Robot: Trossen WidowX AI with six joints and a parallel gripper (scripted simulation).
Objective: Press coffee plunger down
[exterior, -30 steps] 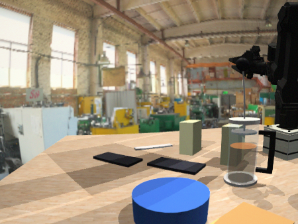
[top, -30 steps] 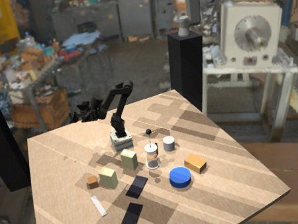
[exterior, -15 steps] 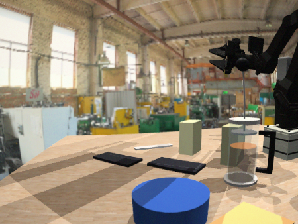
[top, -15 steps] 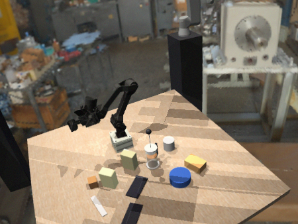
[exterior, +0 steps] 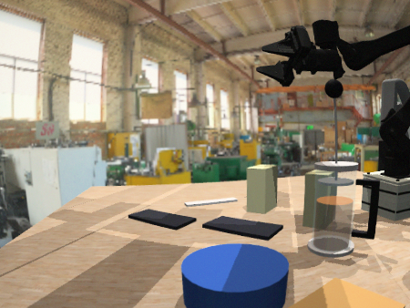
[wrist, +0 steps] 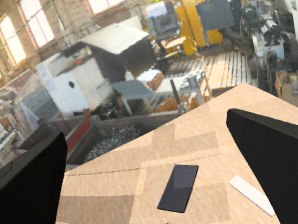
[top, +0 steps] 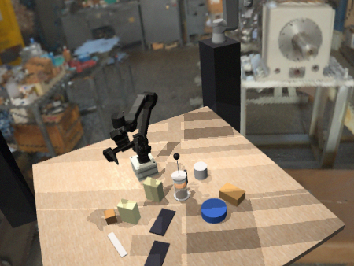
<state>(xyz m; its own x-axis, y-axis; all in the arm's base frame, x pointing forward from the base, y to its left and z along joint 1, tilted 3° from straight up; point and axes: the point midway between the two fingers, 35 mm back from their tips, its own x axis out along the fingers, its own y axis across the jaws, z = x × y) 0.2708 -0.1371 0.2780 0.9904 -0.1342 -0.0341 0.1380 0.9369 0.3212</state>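
The coffee press lies 24 cm to the left of my gripper tip, 24 cm below it and 5 cm behind it. Round my gripper tip: small brown cube 34 cm below, 15 cm to the right, 6 cm behind; then grey bar 36 cm below, 16 cm to the right, 10 cm ahead; then blue disc 34 cm below, 31 cm to the left, 14 cm ahead.
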